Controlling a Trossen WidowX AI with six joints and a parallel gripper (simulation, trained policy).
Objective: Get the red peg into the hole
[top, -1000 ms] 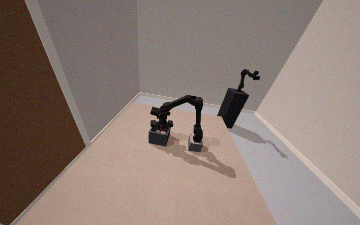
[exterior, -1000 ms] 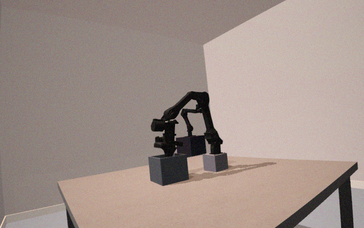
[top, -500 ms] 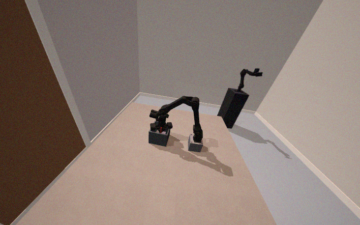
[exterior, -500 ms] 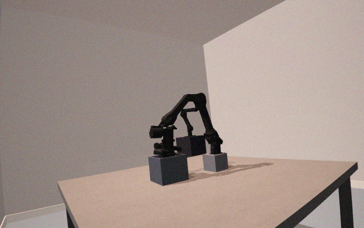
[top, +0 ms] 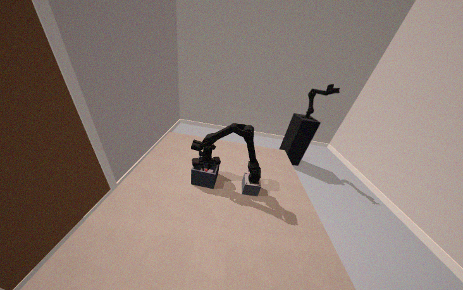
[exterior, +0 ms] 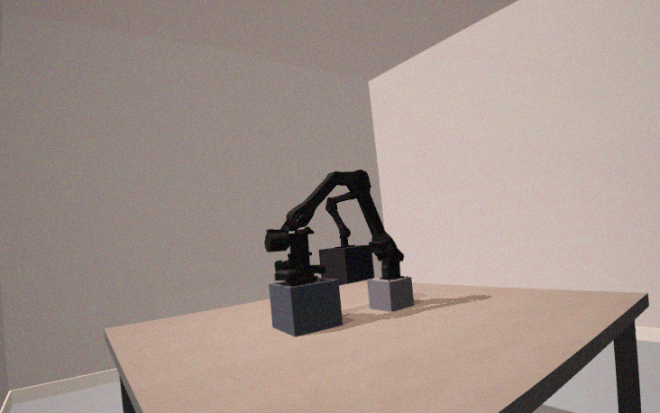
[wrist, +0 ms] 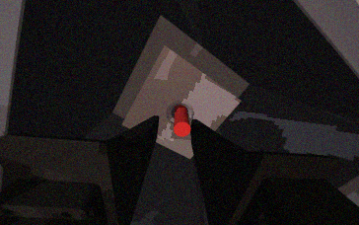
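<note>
Right now the red peg is 10 mm behind my gripper tip and 30 mm below it.
</note>
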